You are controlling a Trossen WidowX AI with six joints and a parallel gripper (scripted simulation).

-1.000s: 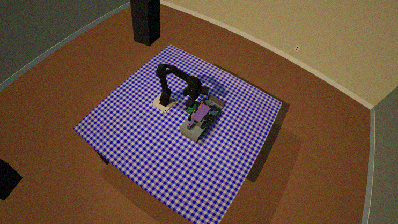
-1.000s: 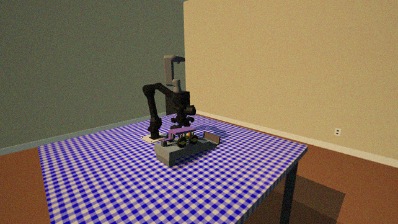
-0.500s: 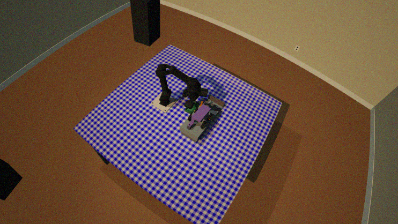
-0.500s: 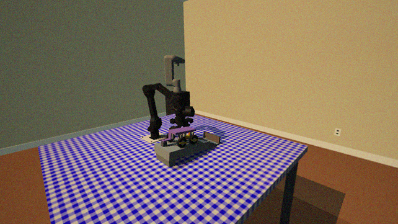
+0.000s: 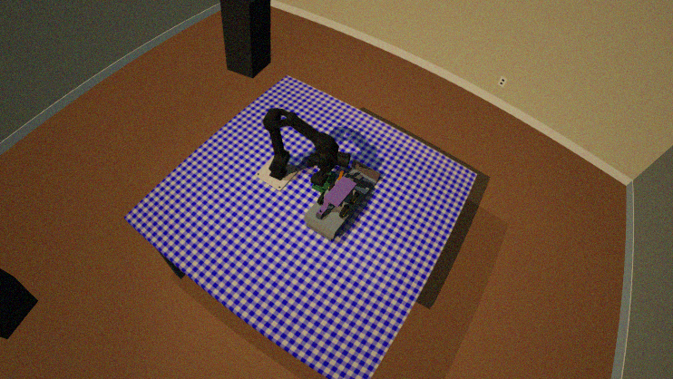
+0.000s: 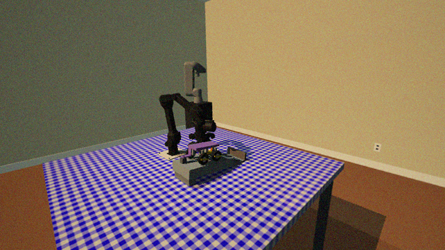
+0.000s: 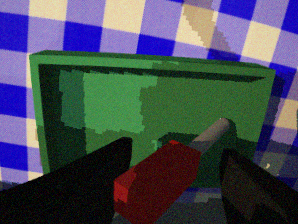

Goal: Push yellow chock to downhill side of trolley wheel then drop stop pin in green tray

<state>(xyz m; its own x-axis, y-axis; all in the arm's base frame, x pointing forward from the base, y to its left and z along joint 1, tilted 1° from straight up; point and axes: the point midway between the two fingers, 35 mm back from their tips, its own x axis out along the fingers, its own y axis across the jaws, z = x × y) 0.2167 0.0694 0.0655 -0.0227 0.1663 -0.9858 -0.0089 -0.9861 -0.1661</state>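
The red-headed stop pin is 10 mm to the left of my gripper tip. From my gripper tip the other things lie so: grey ramp 120 mm ahead, 120 mm to the right, 10 mm above; yellow chock 70 mm ahead, 30 mm to the right, 40 mm above; green tray 10 mm to the right, 50 mm below.
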